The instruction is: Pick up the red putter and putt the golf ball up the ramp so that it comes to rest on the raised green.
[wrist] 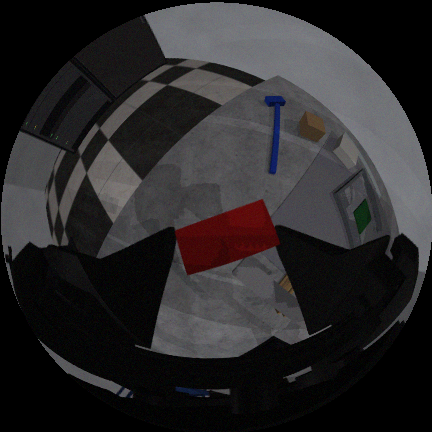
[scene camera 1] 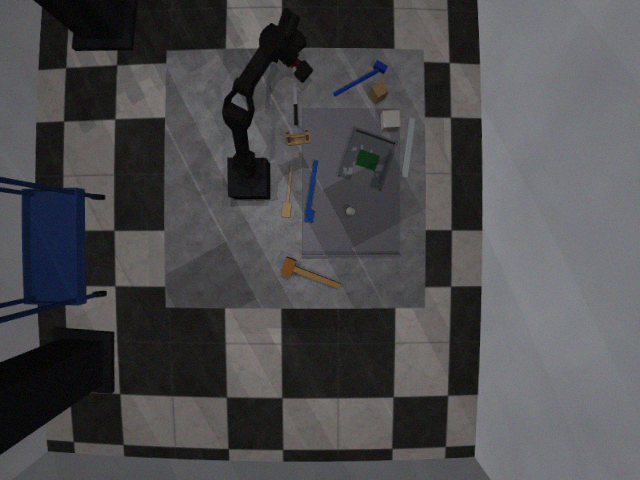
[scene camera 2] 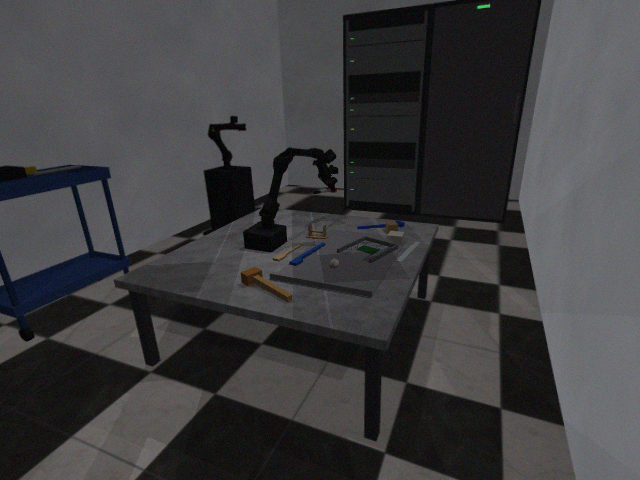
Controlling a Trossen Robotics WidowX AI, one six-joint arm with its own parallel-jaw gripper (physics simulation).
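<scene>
My gripper is shut on the red block-shaped part of the red putter and holds it in the air above the table's far part. In scene camera 1 a thin pale shaft with a dark end extends from below the gripper toward the small wooden stand. The white golf ball rests on the grey platform, well away from the gripper. The green patch lies inside a grey-walled enclosure. The ramp's slope is hard to make out.
A wooden stand, blue tool, wooden paddle and orange mallet lie along the platform's side and end. A blue hammer, brown block, white block and pale bar lie on the far side.
</scene>
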